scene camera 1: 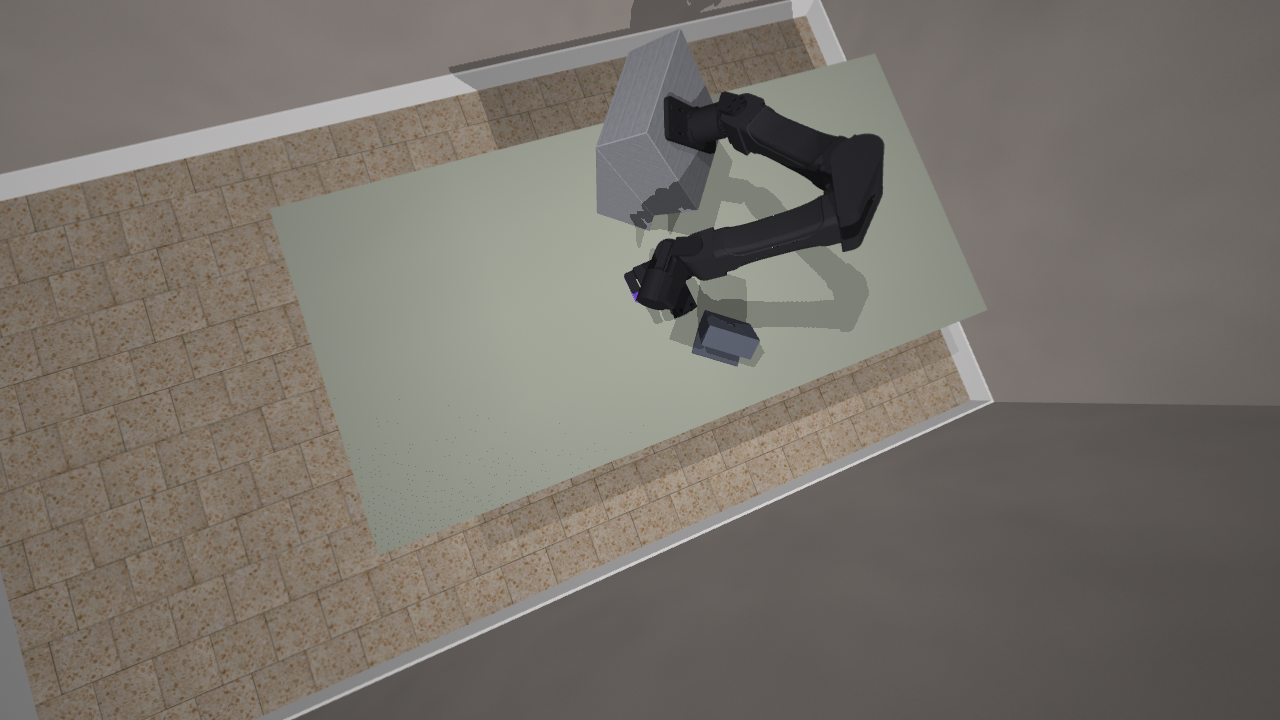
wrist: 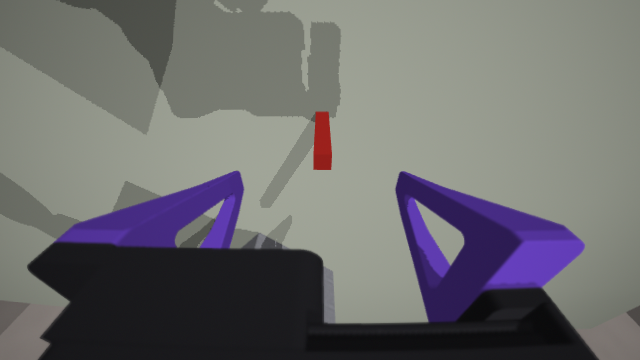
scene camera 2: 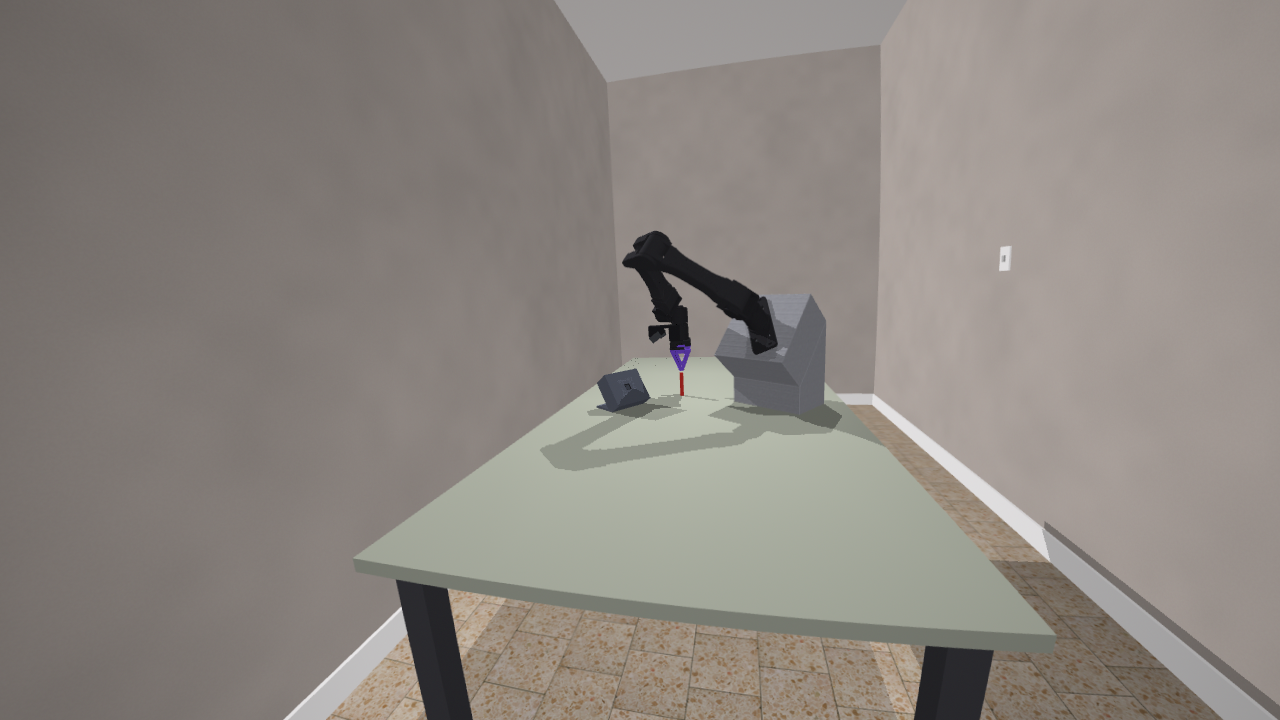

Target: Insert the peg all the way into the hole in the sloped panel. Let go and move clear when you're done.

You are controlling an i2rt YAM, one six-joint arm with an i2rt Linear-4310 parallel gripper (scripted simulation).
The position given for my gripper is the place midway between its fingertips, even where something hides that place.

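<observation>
I can see a red peg (wrist: 322,157), and along with the peg I see my own gripper (wrist: 319,180).
</observation>
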